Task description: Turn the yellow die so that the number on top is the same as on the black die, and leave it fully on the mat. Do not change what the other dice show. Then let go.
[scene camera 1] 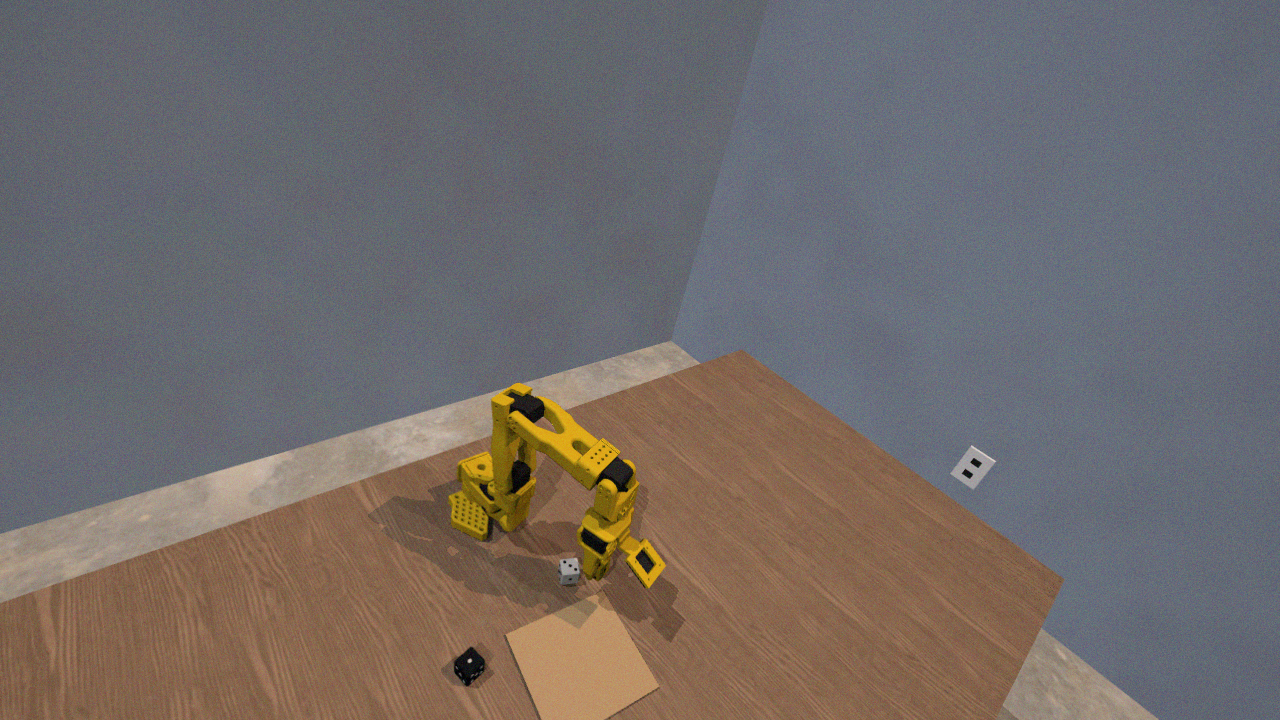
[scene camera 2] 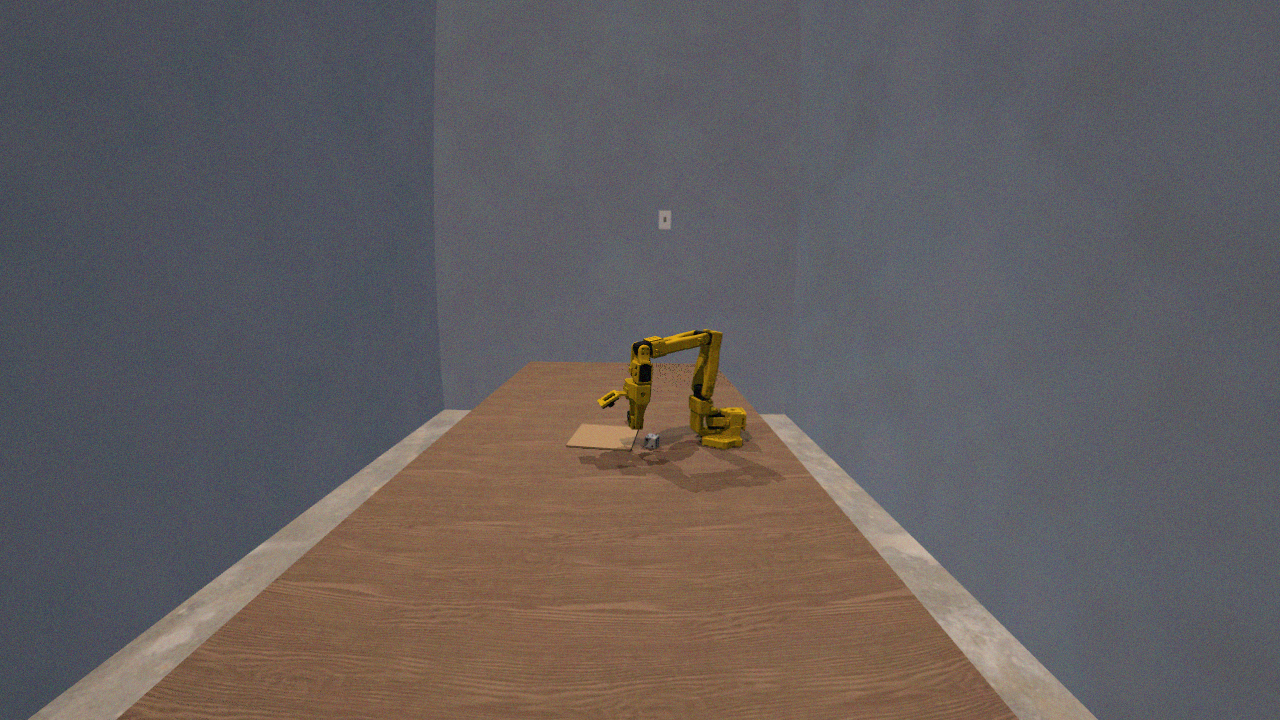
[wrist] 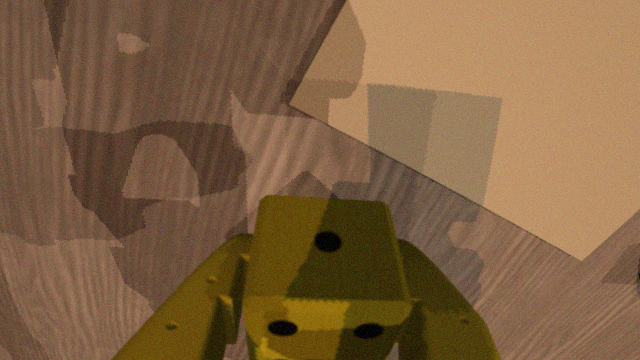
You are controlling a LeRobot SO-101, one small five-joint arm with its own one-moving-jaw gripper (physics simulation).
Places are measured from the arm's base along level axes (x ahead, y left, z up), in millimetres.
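Pixels of known places: hand, tool point: [scene camera 1: 602, 561] [scene camera 2: 637, 426] [wrist: 258, 257]; arm's base, link origin: [scene camera 1: 493, 519] [scene camera 2: 711, 439].
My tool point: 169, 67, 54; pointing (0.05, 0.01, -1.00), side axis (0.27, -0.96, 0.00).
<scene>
For each thing: its middle in the pictures, then the offset to it from my tool point, as dx, dy, dz. Level surfaces: height alone.
- yellow die, body centre: [wrist: 320, 286] [scene camera 1: 597, 565] [scene camera 2: 636, 422] +2, -12, +5
- black die, body centre: [scene camera 1: 469, 666] +9, -192, -42
- tan mat, body centre: [wrist: 610, 22] [scene camera 1: 581, 661] [scene camera 2: 604, 436] +73, -77, -52
- white die, body centre: [scene camera 1: 569, 571] [scene camera 2: 651, 441] -33, -26, -42
- wooden table, surface height: dz -54
The yellow die [wrist: 327, 272] shows between the jaws in the wrist view, with one pip on its larger visible face and two pips visible on the face below, which the frame's edge cuts. My gripper [scene camera 1: 597, 574] [scene camera 2: 635, 426] [wrist: 326, 244] is shut on it, pointing down above the table beside the mat's near corner. In the scene views the yellow die cannot be told from the yellow jaws. The black die [scene camera 1: 469, 666] stands on the table left of the mat, one pip on top. The tan mat [scene camera 1: 581, 662] [scene camera 2: 597, 437] [wrist: 550, 75] lies flat on the table.
A white die [scene camera 1: 569, 571] [scene camera 2: 651, 441] stands on the wooden table [scene camera 1: 760, 555] [scene camera 2: 608, 573], close beside the gripper and off the mat. The arm's base [scene camera 1: 471, 514] [scene camera 2: 722, 438] stands behind it. The arm's shadow falls across the table and part of the mat.
</scene>
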